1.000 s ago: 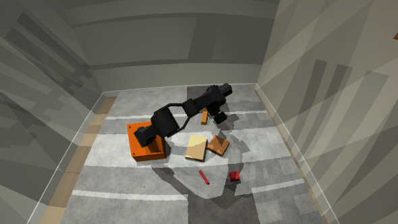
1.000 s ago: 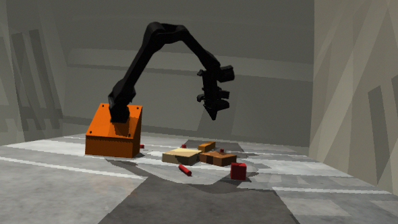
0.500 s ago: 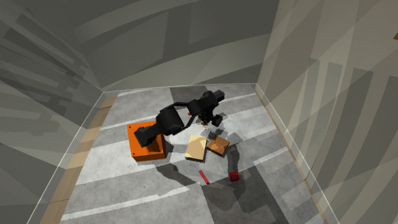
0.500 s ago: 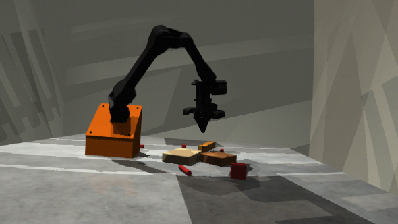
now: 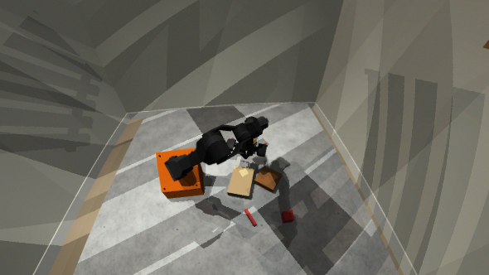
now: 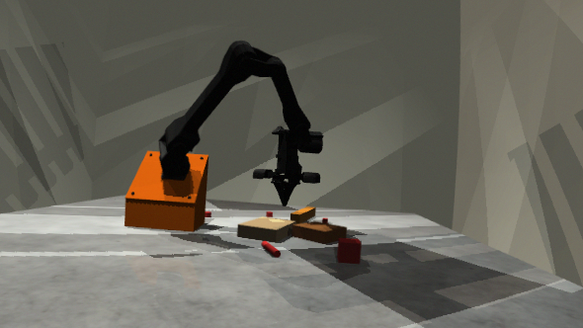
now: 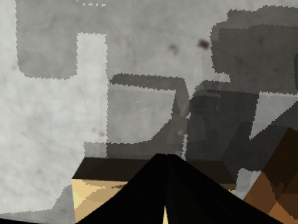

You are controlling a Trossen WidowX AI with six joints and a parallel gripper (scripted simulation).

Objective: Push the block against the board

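Now: gripper tip 100 mm to the left of the tan block, 50 mm above it and 40 mm past it. The rest, counted from my gripper tip: brown board: 110 mm to the right, 90 mm ahead, 50 mm below; then orange bar: 190 mm to the left, 70 mm ahead, 50 mm below; then thin red stick: 280 mm to the right, 60 mm below, 30 mm behind.
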